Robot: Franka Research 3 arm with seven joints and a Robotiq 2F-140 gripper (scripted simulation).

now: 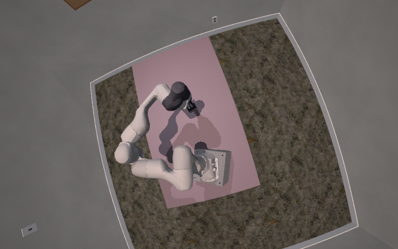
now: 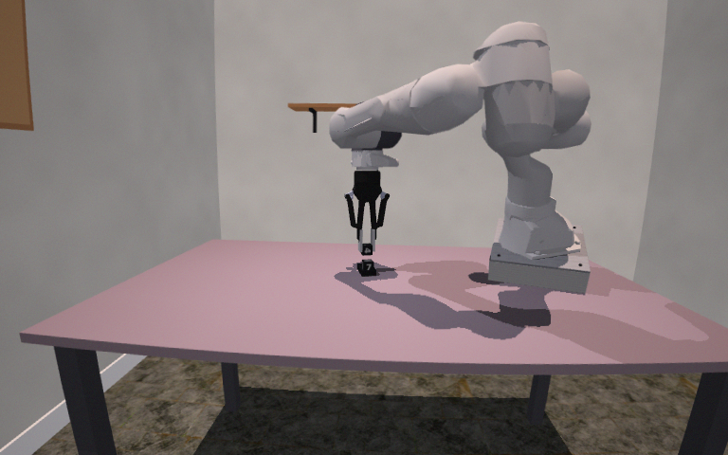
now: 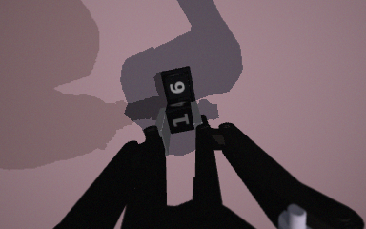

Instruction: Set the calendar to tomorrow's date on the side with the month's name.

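The black calendar tray is 10 mm to the left of my hand and 80 mm below it. From my hand the other things lie so: black digit cube: 30 mm below.
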